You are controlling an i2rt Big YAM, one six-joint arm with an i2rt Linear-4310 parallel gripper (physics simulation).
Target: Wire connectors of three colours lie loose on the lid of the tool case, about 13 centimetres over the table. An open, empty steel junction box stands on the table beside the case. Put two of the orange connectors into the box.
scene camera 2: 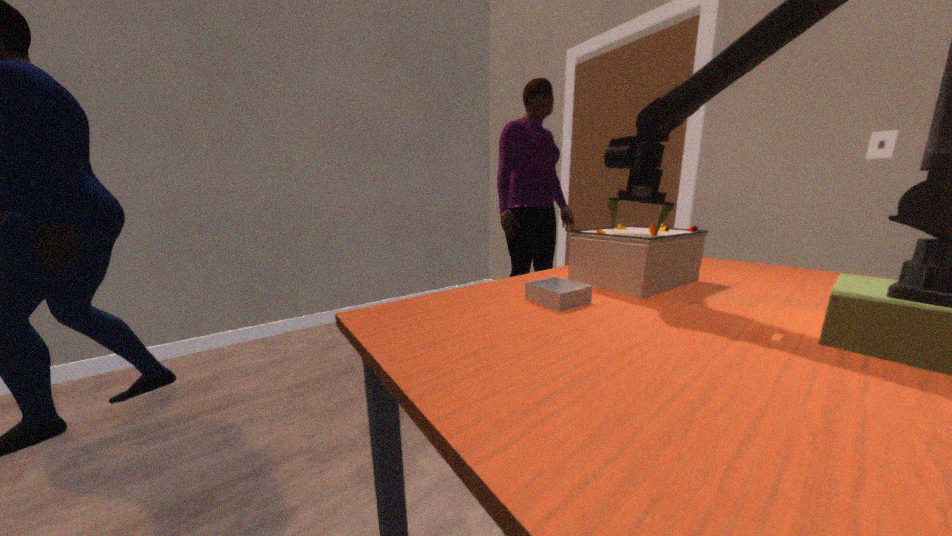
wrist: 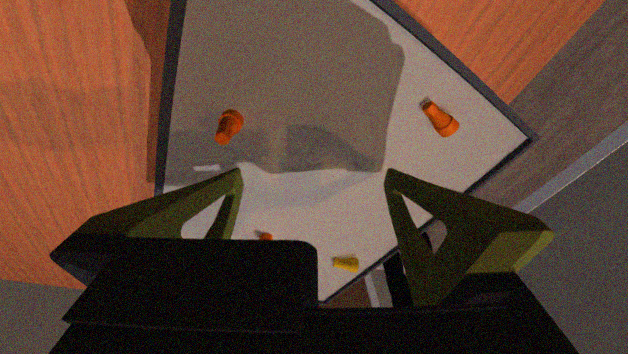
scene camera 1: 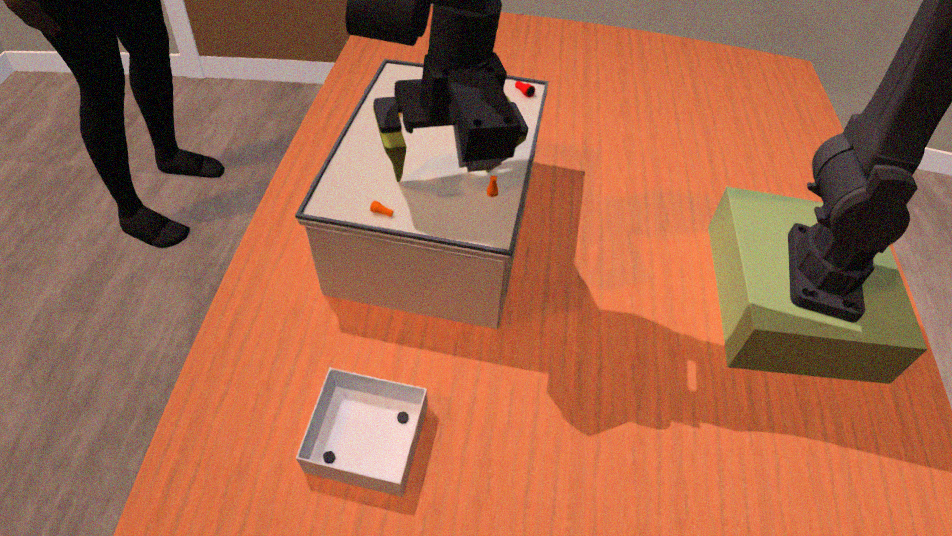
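Seen in the pictures: gripper, fingertip midpoint: (scene camera 2: 633, 232) (wrist: 313, 176) (scene camera 1: 442, 172); arm's base, link origin: (scene camera 2: 944, 298) (scene camera 1: 822, 274).
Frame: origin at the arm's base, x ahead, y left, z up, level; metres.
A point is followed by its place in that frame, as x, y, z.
My gripper (scene camera 2: 636, 229) @(0.446, 0.063, 0.060) (wrist: 313, 176) @(0.446, 0.063, 0.060) is open and empty, pointing down low over the lid (scene camera 1: 433, 226) @(0.429, 0.135, 0.055) (wrist: 460, 165) @(0.536, 0.124, 0.055). One orange connector (scene camera 1: 492, 186) @(0.388, 0.075, 0.069) (scene camera 2: 653, 229) @(0.388, 0.075, 0.071) (wrist: 229, 127) @(0.389, 0.074, 0.071) lies near the lid's robot-side edge, beyond the fingertips in the wrist view. Another orange connector (scene camera 1: 381, 209) @(0.483, 0.138, 0.063) (scene camera 2: 600, 231) @(0.484, 0.138, 0.062) (wrist: 439, 118) @(0.481, 0.135, 0.064) lies toward the box-side far corner. A third orange connector (wrist: 266, 236) @(0.449, -0.011, 0.059) is partly hidden by the gripper body. A yellow connector (wrist: 346, 263) @(0.538, -0.011, 0.064) and a red connector (scene camera 1: 525, 88) @(0.401, -0.111, 0.069) (scene camera 2: 692, 228) @(0.398, -0.109, 0.065) also lie there. The open junction box (scene camera 1: 353, 474) @(0.426, 0.363, -0.046) (scene camera 2: 542, 296) @(0.428, 0.363, -0.059) holds no connector; two dark round spots show inside.
The tool case (scene camera 1: 406, 272) @(0.453, 0.154, -0.004) (scene camera 2: 606, 263) @(0.445, 0.154, -0.012) stands between the gripper and the table (scene camera 1: 632, 479) @(0.171, 0.271, -0.080) (scene camera 2: 699, 399) @(0.098, 0.412, -0.079). The arm's base is on a green block (scene camera 1: 826, 356) @(-0.019, 0.088, -0.035) (scene camera 2: 886, 332) @(0.028, 0.097, -0.041). A person in purple (scene camera 2: 529, 163) stands behind the table, and one in blue (scene camera 2: 49, 166) is at the far left.
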